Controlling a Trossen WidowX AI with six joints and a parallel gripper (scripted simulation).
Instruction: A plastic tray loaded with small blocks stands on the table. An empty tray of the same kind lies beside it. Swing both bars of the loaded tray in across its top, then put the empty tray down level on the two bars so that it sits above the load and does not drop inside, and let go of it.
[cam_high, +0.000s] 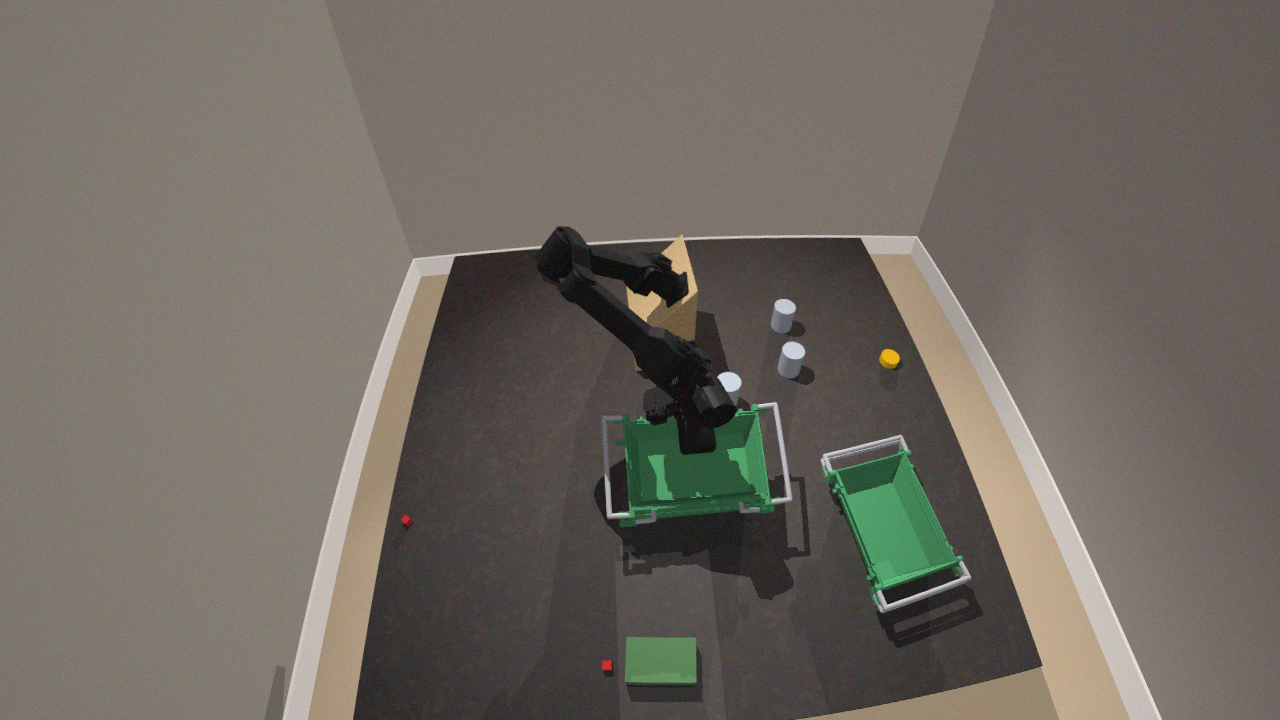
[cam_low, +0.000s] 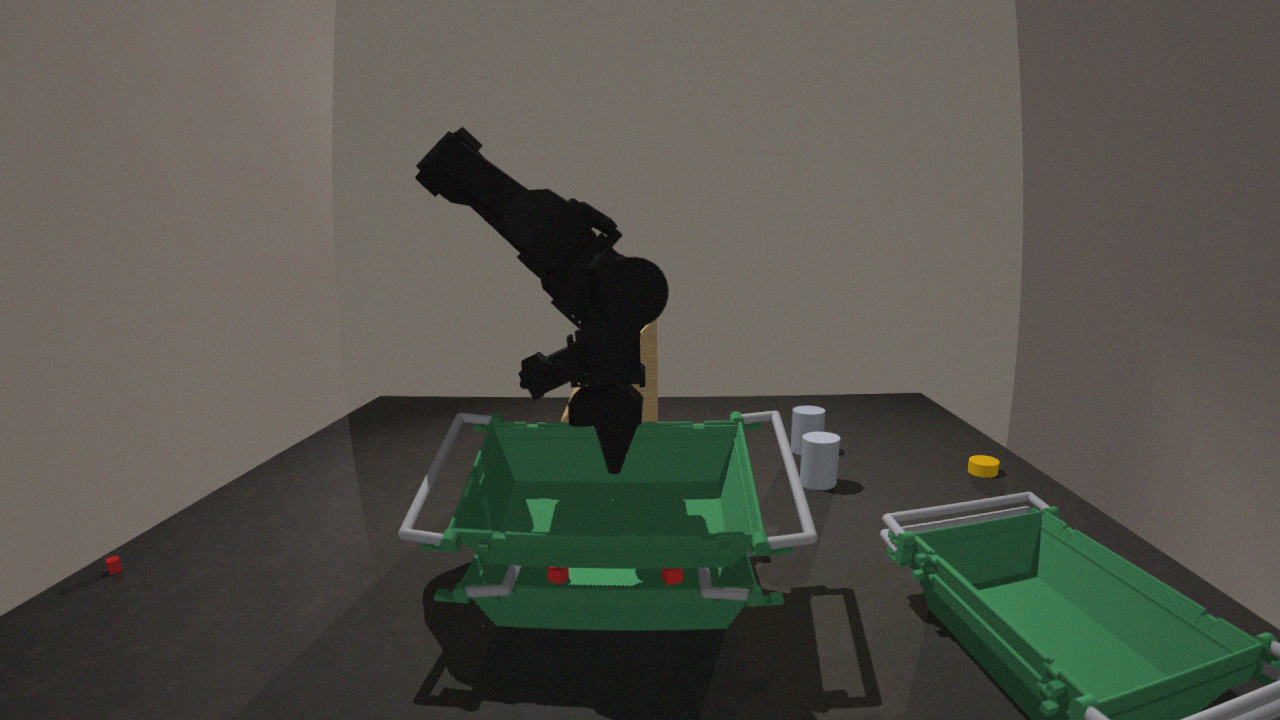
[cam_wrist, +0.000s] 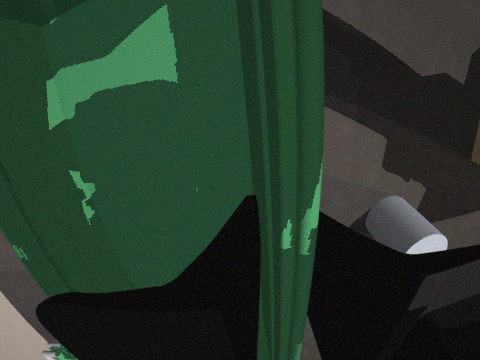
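Now: gripper tip 70 mm short of the tray and 10 mm below it. From my gripper tip the other things lie so: flat green slab: 420 mm ahead, 90 mm below, 70 mm to the right; yellow disc: 540 mm to the left, 250 mm behind, 100 mm below.
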